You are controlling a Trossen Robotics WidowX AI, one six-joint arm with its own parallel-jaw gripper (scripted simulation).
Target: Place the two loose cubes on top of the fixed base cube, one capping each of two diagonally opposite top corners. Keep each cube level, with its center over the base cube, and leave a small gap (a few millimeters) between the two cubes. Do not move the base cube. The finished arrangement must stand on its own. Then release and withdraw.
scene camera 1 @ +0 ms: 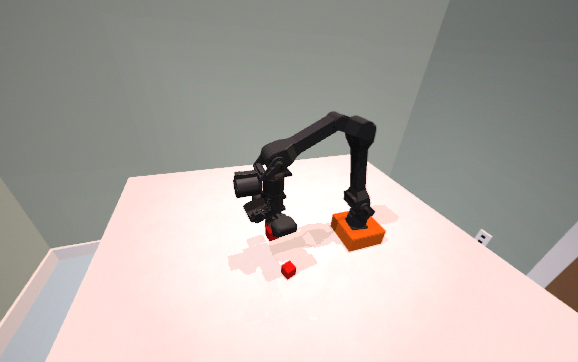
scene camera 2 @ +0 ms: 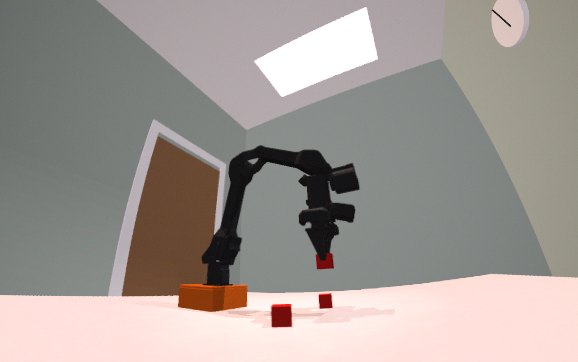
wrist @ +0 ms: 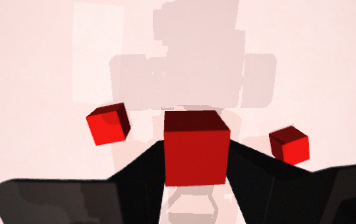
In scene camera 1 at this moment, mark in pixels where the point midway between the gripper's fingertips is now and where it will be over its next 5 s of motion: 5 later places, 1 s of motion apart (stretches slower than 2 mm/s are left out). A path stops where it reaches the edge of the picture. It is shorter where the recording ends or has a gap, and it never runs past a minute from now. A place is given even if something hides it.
The gripper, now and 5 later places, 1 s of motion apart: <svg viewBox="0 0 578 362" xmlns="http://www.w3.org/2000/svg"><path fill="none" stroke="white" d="M272 232L292 254L295 262L296 259L277 227L270 212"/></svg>
